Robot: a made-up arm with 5 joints. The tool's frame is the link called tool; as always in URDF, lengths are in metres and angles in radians. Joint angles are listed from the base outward. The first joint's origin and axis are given. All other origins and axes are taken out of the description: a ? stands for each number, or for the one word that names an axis. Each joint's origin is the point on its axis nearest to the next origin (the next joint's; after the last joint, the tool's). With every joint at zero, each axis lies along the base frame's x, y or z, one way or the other. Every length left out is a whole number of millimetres.
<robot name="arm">
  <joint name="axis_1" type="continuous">
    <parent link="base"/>
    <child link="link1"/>
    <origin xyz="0 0.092 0.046"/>
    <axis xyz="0 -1 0"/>
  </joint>
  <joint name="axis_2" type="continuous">
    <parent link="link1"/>
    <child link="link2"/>
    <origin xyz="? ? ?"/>
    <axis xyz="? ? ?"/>
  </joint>
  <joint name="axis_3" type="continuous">
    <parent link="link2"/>
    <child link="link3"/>
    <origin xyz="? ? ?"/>
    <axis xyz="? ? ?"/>
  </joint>
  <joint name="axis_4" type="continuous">
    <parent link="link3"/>
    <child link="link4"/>
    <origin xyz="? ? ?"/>
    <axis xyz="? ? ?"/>
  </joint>
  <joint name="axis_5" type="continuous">
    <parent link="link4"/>
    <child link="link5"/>
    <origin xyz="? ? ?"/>
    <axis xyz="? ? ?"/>
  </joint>
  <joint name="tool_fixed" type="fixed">
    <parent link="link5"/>
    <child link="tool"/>
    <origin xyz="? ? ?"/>
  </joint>
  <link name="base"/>
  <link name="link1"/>
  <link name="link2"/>
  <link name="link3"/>
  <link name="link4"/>
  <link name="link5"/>
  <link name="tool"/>
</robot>
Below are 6 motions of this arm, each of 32 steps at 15 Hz.
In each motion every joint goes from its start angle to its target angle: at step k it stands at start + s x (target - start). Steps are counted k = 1, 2, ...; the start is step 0. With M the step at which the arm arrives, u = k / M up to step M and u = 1 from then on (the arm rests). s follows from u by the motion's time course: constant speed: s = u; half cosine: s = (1 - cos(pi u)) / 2; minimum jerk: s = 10 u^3 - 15 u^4 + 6 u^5.
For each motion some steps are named. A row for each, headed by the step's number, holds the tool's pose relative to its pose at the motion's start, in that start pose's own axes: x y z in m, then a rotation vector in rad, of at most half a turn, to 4 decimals.
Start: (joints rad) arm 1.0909 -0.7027 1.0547 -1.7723 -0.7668
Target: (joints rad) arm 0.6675 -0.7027 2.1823 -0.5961 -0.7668
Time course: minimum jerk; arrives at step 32
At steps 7, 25, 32:
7: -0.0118 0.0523 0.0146 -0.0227 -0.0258 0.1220
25: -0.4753 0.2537 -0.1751 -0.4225 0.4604 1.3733
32: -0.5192 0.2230 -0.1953 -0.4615 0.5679 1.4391

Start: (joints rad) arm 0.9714 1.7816 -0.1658 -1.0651 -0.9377
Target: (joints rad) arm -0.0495 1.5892 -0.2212 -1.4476 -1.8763
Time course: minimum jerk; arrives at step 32
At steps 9, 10, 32:
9: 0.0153 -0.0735 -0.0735 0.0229 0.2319 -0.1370
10: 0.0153 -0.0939 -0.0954 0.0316 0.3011 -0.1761
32: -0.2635 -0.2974 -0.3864 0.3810 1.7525 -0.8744

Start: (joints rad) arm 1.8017 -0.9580 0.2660 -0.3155 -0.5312
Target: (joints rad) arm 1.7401 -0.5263 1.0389 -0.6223 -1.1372
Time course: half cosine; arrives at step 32
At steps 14, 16, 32:
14: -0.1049 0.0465 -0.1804 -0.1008 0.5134 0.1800
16: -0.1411 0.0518 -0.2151 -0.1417 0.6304 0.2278
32: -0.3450 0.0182 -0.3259 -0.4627 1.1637 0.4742

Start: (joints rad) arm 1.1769 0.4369 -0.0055 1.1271 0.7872
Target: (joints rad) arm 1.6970 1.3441 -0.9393 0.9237 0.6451
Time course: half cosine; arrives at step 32
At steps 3, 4, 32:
3: 0.0014 0.0140 0.0080 0.0314 -0.0059 0.0099
4: 0.0025 0.0245 0.0145 0.0555 -0.0106 0.0174
32: 0.0224 0.1753 0.6067 1.2882 -0.5140 0.1754

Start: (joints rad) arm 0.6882 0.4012 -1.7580 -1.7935 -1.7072
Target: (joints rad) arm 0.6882 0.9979 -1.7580 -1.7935 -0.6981
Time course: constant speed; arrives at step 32
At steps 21, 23, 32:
21: 0.1357 -0.0047 0.0261 -0.0972 -0.2863 -0.0549
23: 0.1465 -0.0048 0.0264 -0.1083 -0.3134 -0.0567
32: 0.1893 -0.0036 0.0227 -0.1599 -0.4349 -0.0567

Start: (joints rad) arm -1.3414 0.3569 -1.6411 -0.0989 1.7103
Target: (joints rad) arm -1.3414 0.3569 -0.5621 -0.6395 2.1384
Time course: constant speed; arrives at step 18
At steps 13, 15, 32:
13: -0.1618 0.0594 0.1032 0.3199 0.4460 0.2841
15: -0.1735 0.0645 0.1299 0.3971 0.5101 0.3020
32: -0.1825 0.0694 0.1717 0.5223 0.6033 0.3109

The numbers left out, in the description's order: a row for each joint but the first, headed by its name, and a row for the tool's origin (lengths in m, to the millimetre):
axis_2: xyz 0.169 0 0.118, axis 1 0 0
axis_3: xyz 0 0.029 0.119, axis 0 1 0
axis_4: xyz 0.195 0 -0.014, axis 1 0 0
axis_5: xyz 0 0.089 -0.119, axis 0 -1 0
tool: xyz 0.247 0 -0.082

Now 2 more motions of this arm.
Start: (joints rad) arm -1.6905 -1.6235 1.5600 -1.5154 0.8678
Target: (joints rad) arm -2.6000 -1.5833 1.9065 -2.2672 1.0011
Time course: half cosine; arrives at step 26
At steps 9, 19, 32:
9: -0.0100 0.0207 0.0142 -0.2186 -0.0408 0.3955
19: -0.0659 0.0295 0.0278 -0.6143 -0.0878 1.2624
32: -0.0859 0.0188 0.0321 -0.7088 -0.0862 1.5307

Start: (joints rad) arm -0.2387 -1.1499 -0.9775 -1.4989 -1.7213
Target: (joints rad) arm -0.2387 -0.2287 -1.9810 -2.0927 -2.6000
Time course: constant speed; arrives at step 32
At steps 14, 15, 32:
14: 0.0010 -0.0183 -0.1556 0.4295 0.7810 0.0404
15: -0.0030 -0.0170 -0.1662 0.4578 0.8429 0.0431
32: -0.1213 0.0244 -0.2595 0.9160 1.9688 0.0492

